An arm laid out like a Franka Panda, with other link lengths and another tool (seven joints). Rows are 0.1 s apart.
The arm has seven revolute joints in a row. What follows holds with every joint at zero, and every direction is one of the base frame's. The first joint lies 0.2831 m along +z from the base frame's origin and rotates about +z. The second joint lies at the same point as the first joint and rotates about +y. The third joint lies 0.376 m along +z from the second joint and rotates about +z. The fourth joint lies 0.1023 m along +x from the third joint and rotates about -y. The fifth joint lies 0.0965 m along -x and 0.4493 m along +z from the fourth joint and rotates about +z. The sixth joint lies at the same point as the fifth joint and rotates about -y. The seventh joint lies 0.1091 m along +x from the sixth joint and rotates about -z. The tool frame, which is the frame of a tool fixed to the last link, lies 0.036 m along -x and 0.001 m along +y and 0.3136 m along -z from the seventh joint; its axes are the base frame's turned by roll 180, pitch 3.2 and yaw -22.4 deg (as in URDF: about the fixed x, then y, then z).
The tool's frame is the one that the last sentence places.
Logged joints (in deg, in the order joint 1, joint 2, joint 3, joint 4, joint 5, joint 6, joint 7), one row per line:
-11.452 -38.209 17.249 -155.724 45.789 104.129 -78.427
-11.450 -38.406 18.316 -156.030 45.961 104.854 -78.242
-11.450 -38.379 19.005 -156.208 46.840 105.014 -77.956
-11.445 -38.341 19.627 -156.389 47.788 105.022 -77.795
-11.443 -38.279 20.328 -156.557 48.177 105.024 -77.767
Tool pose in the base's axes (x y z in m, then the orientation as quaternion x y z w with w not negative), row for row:
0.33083 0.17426 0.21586 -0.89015 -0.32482 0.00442 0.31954
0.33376 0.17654 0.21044 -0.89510 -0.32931 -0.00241 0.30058
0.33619 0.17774 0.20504 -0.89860 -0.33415 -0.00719 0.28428
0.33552 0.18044 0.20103 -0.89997 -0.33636 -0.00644 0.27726
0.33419 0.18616 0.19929 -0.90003 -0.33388 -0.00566 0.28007
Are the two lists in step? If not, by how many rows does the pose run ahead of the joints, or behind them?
The pose runs 2 rows behind the joints: the pose in row i belongs to the joints in row i - 2.
